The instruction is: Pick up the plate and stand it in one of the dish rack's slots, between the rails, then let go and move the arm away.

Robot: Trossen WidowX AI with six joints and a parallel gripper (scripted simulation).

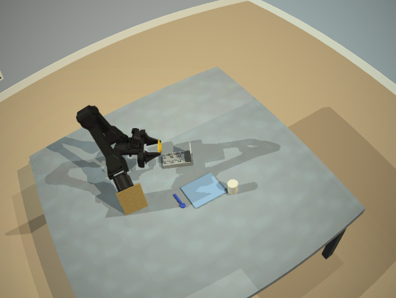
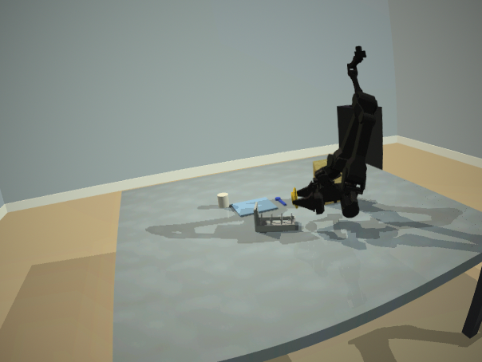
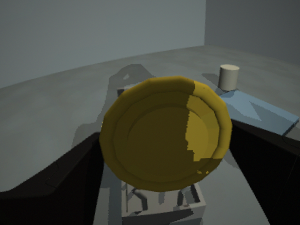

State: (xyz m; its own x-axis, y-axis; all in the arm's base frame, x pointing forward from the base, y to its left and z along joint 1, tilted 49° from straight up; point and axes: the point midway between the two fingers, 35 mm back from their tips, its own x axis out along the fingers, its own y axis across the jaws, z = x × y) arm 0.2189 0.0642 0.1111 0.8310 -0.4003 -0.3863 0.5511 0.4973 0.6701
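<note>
Now: gripper tip 5 cm short of the grey dish rack, 3 cm to the left of it and 8 cm above it. The rest, counted from my gripper tip: light blue mat 4 cm ahead, 24 cm to the right, 10 cm below; yellow plate 1 cm behind; blue spoon 7 cm behind, 23 cm to the right, 10 cm below.
</note>
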